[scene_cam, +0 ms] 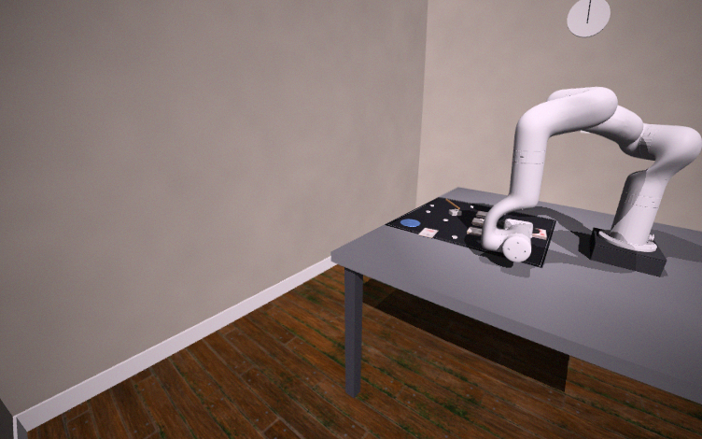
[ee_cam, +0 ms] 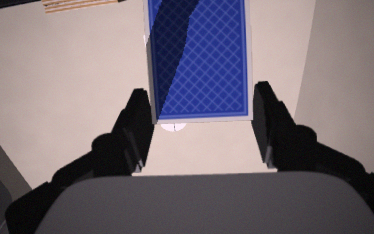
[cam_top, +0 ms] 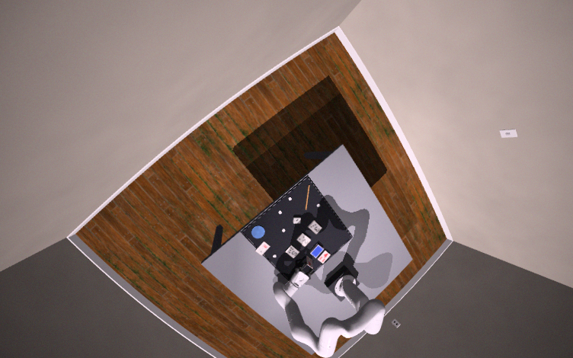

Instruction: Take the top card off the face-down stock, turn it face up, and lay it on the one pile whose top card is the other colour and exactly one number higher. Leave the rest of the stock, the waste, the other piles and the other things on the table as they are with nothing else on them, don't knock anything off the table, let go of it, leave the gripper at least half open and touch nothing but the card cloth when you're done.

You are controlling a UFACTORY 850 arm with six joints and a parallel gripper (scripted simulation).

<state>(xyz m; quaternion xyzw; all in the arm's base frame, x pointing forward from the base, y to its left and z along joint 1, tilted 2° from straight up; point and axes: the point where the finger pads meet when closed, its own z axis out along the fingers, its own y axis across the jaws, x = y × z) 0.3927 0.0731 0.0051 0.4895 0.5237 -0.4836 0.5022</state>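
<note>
The red 4 card lies 3 cm to the right of my hand and 3 cm below it. The rest, counted from my hand: red 4 (9 cm behind, 13 cm to the right, 6 cm below); black 5 (15 cm ahead, 6 cm below); black 2 (15 cm ahead, 12 cm to the right, 6 cm below).
</note>
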